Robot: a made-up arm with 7 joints.
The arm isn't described. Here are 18 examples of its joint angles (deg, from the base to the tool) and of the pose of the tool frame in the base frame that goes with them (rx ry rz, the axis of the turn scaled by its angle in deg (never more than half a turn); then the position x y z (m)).
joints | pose
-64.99 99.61 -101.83 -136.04 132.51 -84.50 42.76 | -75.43 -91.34 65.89 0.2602 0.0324 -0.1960
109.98 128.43 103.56 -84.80 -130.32 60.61 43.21 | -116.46 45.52 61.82 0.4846 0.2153 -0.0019
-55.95 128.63 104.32 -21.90 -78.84 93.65 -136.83 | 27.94 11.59 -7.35 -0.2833 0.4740 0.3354
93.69 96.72 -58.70 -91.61 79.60 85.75 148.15 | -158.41 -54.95 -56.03 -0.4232 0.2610 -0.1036
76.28 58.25 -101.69 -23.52 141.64 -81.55 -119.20 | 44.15 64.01 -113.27 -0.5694 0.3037 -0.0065
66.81 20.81 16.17 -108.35 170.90 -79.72 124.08 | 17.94 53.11 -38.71 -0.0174 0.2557 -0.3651
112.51 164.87 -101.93 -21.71 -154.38 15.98 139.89 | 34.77 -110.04 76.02 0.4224 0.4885 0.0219
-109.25 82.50 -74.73 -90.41 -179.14 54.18 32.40 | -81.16 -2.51 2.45 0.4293 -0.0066 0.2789
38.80 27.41 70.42 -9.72 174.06 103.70 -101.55 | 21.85 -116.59 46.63 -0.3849 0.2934 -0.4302
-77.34 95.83 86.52 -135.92 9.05 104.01 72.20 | 49.79 124.56 -56.57 -0.2993 0.0653 0.1170
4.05 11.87 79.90 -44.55 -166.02 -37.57 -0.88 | 18.64 9.75 -89.73 0.0039 0.3710 -0.5026
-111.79 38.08 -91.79 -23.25 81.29 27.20 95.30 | -45.40 -76.28 52.74 0.5979 -0.0189 0.2425
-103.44 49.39 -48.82 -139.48 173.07 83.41 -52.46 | -63.58 29.72 -156.68 0.0677 -0.2678 0.1442
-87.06 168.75 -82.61 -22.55 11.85 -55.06 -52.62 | 125.38 36.64 -42.40 -0.4704 0.3999 0.1895
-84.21 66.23 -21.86 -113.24 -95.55 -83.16 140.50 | 24.54 -64.93 -100.50 0.2504 -0.1086 0.3276
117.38 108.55 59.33 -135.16 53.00 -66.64 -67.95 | 18.06 -118.03 -84.62 0.1741 0.1270 -0.2517
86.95 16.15 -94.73 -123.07 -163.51 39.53 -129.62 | -91.05 -24.53 101.04 -0.0706 -0.3640 -0.1037
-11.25 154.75 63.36 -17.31 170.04 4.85 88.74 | 168.54 47.24 -2.60 -0.0567 0.1935 0.6153
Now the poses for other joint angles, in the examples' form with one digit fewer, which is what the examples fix.
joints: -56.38 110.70 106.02 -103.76 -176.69 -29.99 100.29
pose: -133.7 46.3 -92.0 -0.393 0.157 0.191
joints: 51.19 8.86 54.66 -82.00 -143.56 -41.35 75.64
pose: 28.9 13.3 -29.6 -0.181 0.386 -0.330
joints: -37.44 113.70 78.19 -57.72 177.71 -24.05 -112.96
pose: -13.6 156.6 -52.0 -0.161 0.345 0.466
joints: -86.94 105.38 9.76 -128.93 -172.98 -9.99 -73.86
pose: -37.5 -156.3 -72.7 -0.036 -0.059 0.353
